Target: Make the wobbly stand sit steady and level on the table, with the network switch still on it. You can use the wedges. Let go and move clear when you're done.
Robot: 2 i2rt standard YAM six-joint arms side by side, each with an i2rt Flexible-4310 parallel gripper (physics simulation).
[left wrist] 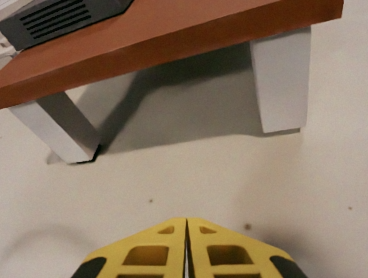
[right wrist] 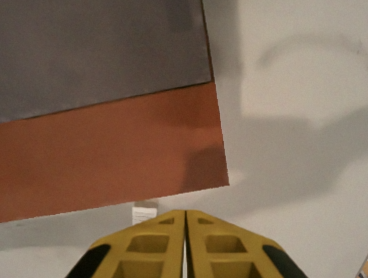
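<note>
The stand's reddish-brown top slopes across the left wrist view. Under it are a left pale leg, with a dark strip at its foot, and a right pale leg, with a thin dark line under its foot. The dark grey network switch lies on the top. A small white ridged piece, possibly a wedge, shows beside the stand's edge, partly hidden. My left gripper is shut and empty, in front of the legs. My right gripper is shut and empty, near the stand's corner.
The pale table surrounds the stand. Shadows lie under the stand and beside its corner in the right wrist view. Part of a white object shows behind the switch at the left edge of the left wrist view.
</note>
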